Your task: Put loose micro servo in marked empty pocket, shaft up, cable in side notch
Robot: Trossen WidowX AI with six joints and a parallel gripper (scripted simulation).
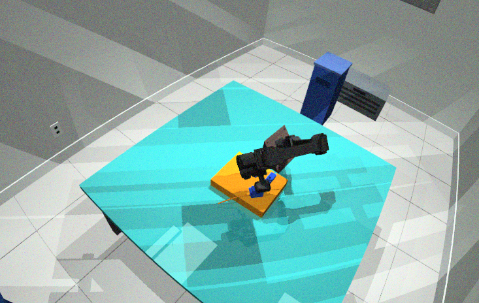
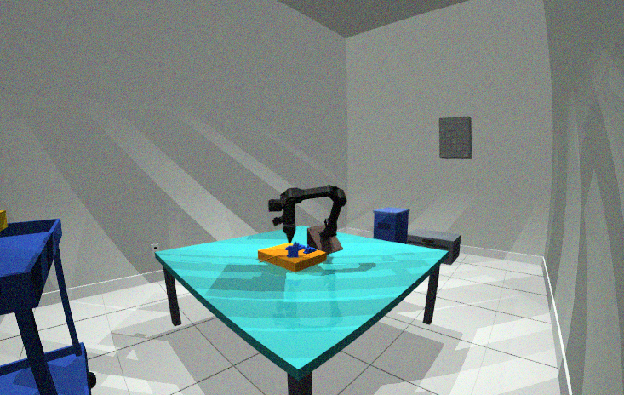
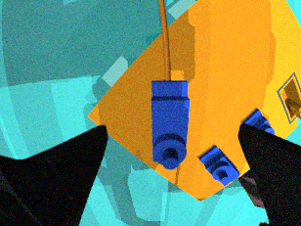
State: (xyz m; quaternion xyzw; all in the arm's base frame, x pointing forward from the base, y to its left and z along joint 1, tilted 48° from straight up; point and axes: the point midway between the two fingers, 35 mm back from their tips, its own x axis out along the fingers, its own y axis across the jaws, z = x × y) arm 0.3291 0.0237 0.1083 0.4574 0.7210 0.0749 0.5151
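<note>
Right now the orange deck is 2 cm behind my gripper tip, 6 cm to the right of it and 11 cm below it.
</note>
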